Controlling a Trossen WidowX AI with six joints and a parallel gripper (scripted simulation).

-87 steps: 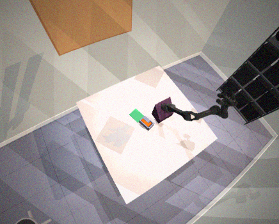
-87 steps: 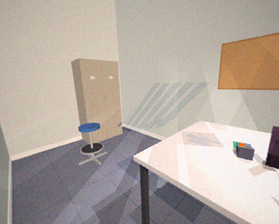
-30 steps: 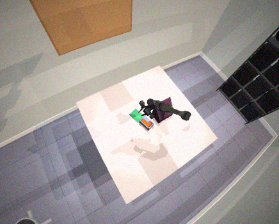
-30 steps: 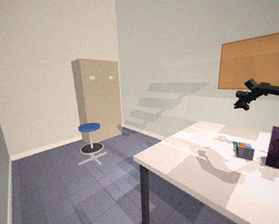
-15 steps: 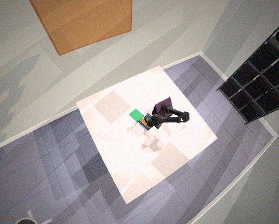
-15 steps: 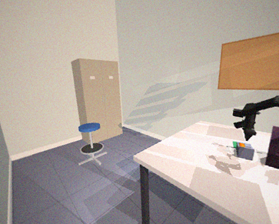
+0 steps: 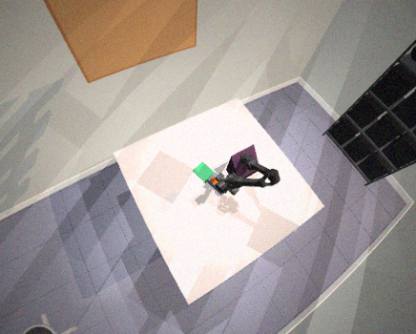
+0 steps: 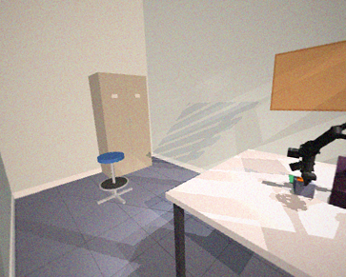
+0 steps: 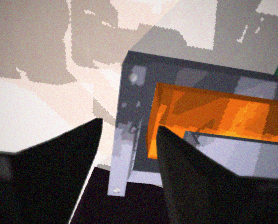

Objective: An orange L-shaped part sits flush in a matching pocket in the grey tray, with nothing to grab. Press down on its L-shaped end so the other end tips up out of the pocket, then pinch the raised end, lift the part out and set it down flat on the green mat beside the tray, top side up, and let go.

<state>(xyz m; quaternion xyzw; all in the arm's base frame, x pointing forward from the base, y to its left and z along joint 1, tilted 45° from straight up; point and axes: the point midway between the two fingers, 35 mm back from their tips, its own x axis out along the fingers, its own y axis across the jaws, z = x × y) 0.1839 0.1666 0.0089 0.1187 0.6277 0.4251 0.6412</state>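
Now: gripper tip 20 mm short of the orange l-shaped part, 50 mm to the left of it and 30 mm above it. Also, from my gripper tip: green mat 90 mm ahead, 200 mm to the right, 90 mm below.
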